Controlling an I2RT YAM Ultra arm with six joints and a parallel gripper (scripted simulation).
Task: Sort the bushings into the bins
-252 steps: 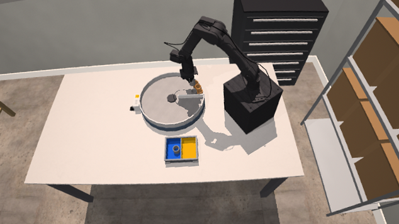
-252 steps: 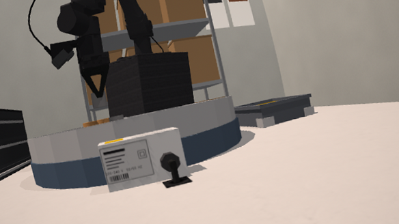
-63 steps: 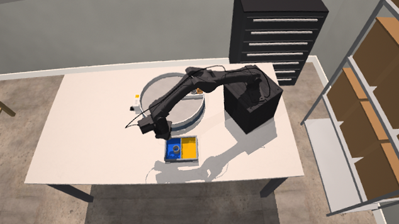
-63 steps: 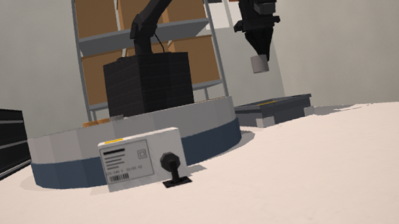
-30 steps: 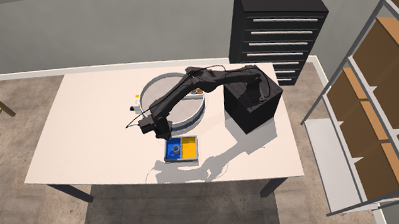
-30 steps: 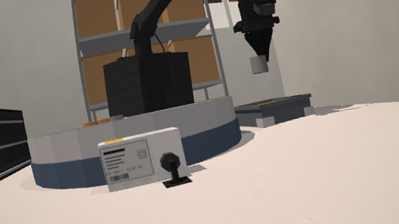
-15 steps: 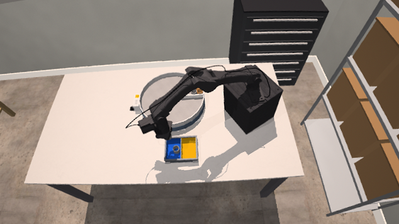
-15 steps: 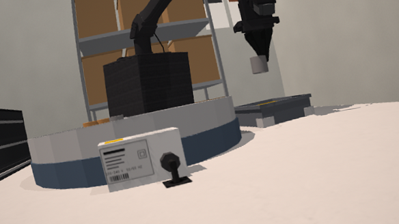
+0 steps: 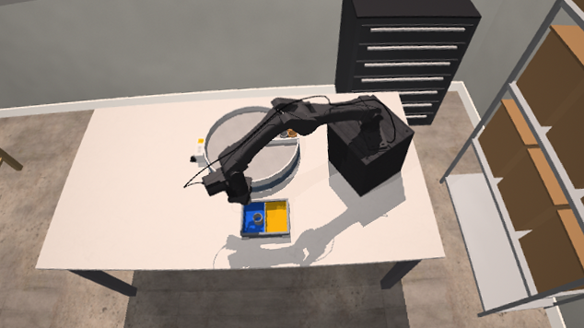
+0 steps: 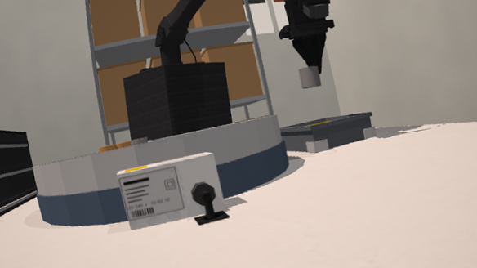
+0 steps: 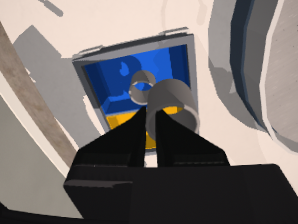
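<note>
The blue bin is 14 cm below my hand, 2 cm to the left of it and 2 cm behind it. The rest, counted from my hand: yellow bin: 14 cm below, 10 cm behind, 3 cm to the left; round grey turntable: 33 cm to the right, 10 cm below, 5 cm behind.
</note>
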